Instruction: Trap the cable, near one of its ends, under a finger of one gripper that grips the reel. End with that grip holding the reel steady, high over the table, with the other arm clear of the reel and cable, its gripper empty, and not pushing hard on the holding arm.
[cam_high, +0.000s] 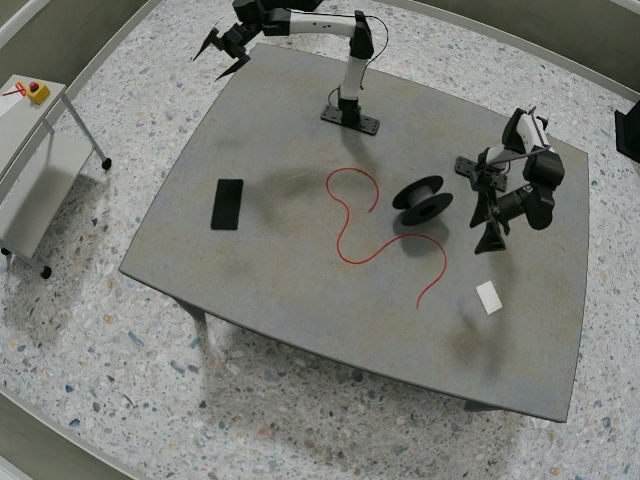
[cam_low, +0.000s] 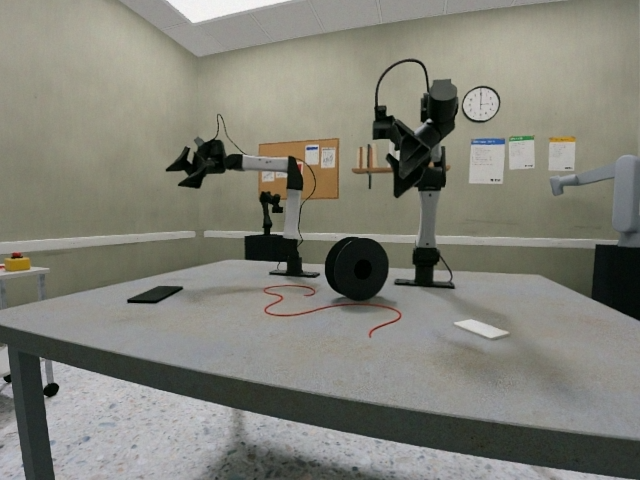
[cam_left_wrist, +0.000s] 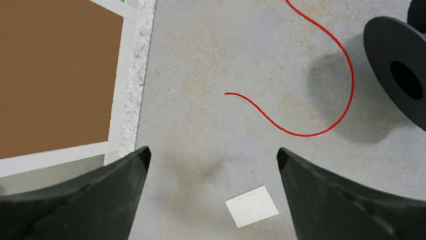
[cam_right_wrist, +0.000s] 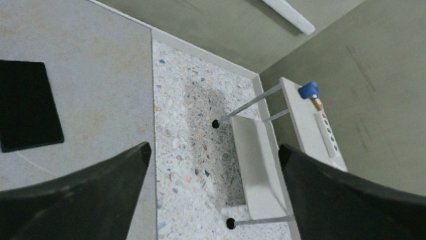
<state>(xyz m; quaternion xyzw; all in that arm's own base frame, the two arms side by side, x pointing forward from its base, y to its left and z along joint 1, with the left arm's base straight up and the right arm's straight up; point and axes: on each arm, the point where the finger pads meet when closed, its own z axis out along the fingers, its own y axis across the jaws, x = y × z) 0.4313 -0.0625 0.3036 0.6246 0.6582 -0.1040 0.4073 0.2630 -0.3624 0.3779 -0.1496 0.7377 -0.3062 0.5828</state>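
The black reel is 210 mm below my left hand, 170 mm behind it and 130 mm to the right of it. Round my left hand: white card (300 mm below, 180 mm to the left, 10 mm behind).
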